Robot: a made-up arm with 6 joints.
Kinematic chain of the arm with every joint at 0, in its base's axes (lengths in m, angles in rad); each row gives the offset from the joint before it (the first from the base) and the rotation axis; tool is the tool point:
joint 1: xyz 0 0 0.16 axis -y
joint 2: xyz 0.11 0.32 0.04 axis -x
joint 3: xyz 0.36 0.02 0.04 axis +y
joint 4: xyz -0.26 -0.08 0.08 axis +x
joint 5: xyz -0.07 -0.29 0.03 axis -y
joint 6: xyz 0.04 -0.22 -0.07 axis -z
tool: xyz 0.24 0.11 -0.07
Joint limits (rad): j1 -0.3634..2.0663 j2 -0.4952..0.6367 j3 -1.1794..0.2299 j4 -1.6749..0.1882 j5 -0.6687..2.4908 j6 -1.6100..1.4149
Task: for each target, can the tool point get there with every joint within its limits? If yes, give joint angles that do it. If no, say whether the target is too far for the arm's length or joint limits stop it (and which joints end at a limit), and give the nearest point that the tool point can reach.
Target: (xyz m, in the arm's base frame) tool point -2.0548 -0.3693 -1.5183
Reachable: no: too far | nearest point -0.8947 0.0779 -0.1642 | short by 1.838 m
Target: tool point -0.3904 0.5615 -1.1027
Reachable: no: joint limits stop it (at a limit: joint 1, joint 2, joint 5, joint 6) | nearest point -0.3557 0.4527 -0.4016 | short by 0.710 m
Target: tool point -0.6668 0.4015 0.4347
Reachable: yes | joints 1.2074 0.2046 -0.1178 -0.9407 2.1276 0.3666
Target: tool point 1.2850 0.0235 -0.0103
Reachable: no: joint limits stop it (at a limit: joint 2, joint 3, joint 4, joint 5) | nearest point 0.8105 -0.1237 0.0526 | short by 0.501 m
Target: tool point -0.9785 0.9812 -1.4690
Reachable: no: too far | nearest point -0.5948 0.5944 -0.3229 | short by 1.269 m
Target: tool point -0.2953 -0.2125 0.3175
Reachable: yes | joints 1.8688 -0.3712 -0.6023 -0.5544 0.6056 0.3287
